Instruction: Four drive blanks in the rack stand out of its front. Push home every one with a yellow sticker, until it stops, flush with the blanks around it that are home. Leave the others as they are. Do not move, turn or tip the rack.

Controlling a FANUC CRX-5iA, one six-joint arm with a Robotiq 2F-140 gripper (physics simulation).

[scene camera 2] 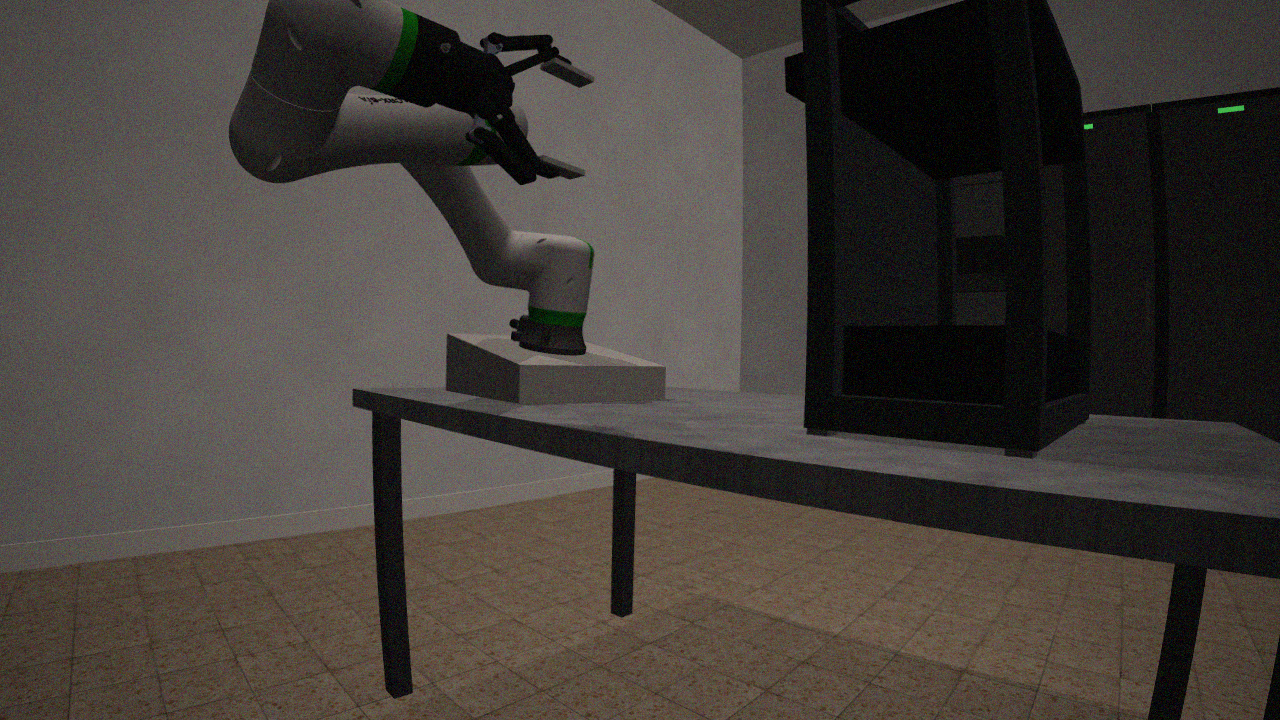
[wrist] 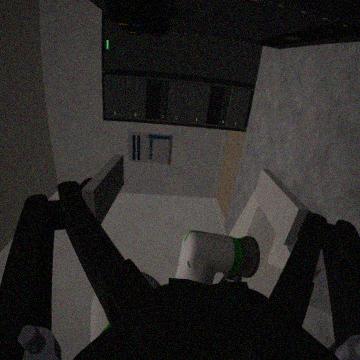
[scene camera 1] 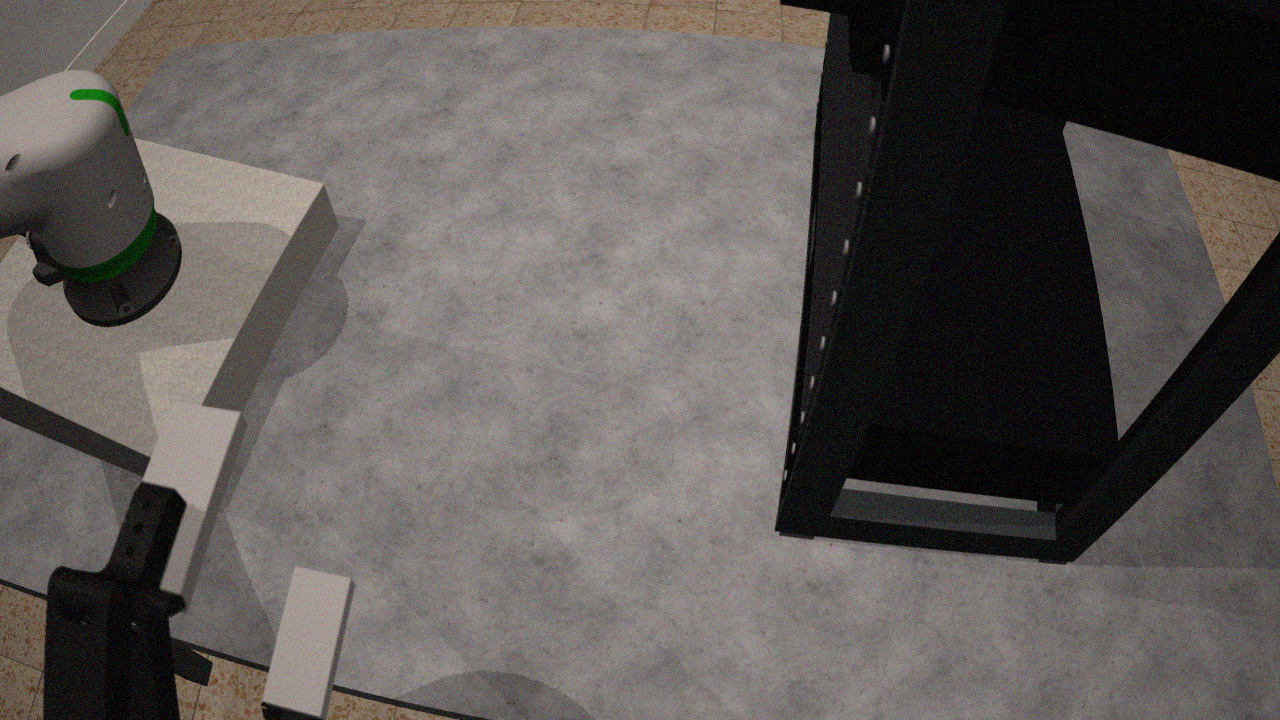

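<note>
The black rack [scene camera 1: 859, 358] [scene camera 2: 1023, 268] stands on the table, its front towards the arm. A dark block [scene camera 2: 794, 78] juts from the rack's front high up in scene camera 2. The separate drive blanks and any yellow stickers cannot be made out; the rack's front face is seen edge-on or hidden. My gripper [scene camera 1: 255, 573] [scene camera 2: 565, 120] [wrist: 191, 175] is open and empty, with its two pale pads wide apart. It hangs high in the air on the arm's side of the rack, well apart from it, above and to the near side of the arm's base.
The arm's base stands on a pale block [scene camera 1: 255, 174] [scene camera 2: 590, 385] on the grey table [scene camera 1: 581, 313] [scene camera 2: 626, 452]. Dark cabinets [scene camera 2: 1199, 250] [wrist: 192, 55] with green lights stand in the background. A dark structure crosses the top right of the wrist view; I cannot tell what it is.
</note>
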